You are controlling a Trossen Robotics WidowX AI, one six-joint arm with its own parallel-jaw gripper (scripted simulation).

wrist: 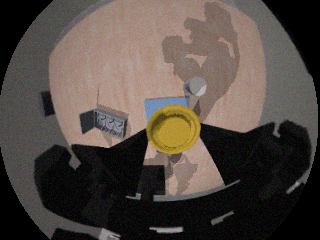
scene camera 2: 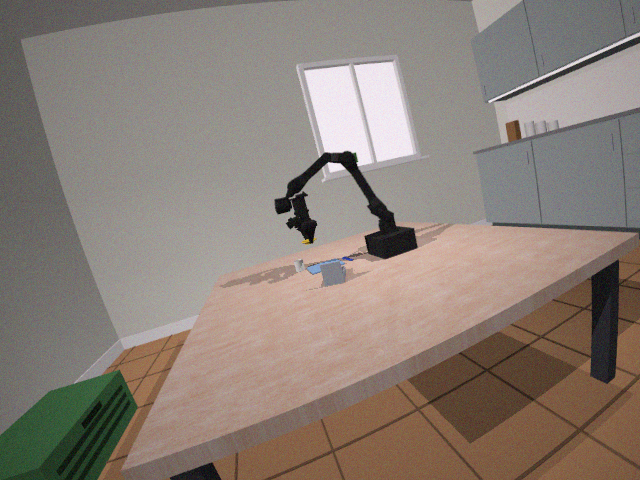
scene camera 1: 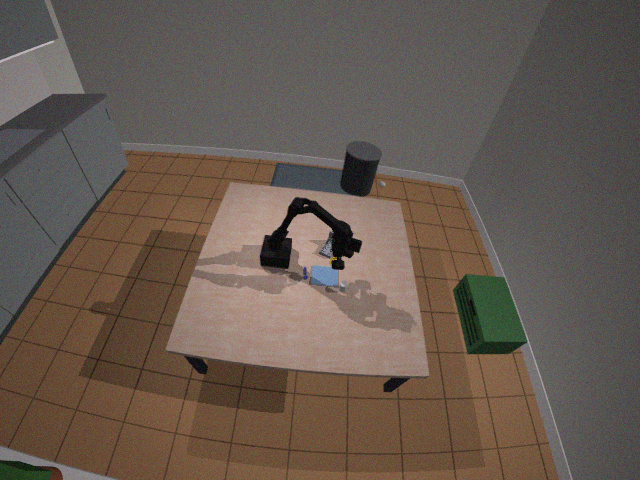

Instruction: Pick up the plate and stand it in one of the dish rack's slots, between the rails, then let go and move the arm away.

Scene:
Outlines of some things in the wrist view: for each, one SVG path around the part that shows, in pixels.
A yellow plate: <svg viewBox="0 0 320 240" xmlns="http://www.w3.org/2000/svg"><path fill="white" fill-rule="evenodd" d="M169 104L157 109L153 113L151 119L148 120L145 131L147 131L147 139L153 148L159 152L173 155L173 153L185 152L192 145L195 145L196 140L199 139L201 127L199 116L193 113L192 109L185 108L183 105Z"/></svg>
A grey dish rack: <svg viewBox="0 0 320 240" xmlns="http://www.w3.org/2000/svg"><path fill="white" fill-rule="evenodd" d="M80 113L80 128L83 135L95 127L100 129L100 131L111 133L111 135L119 137L121 140L124 139L125 131L127 131L127 117L112 115L112 113L101 111L99 108L92 109L92 111L88 109L87 112Z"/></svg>

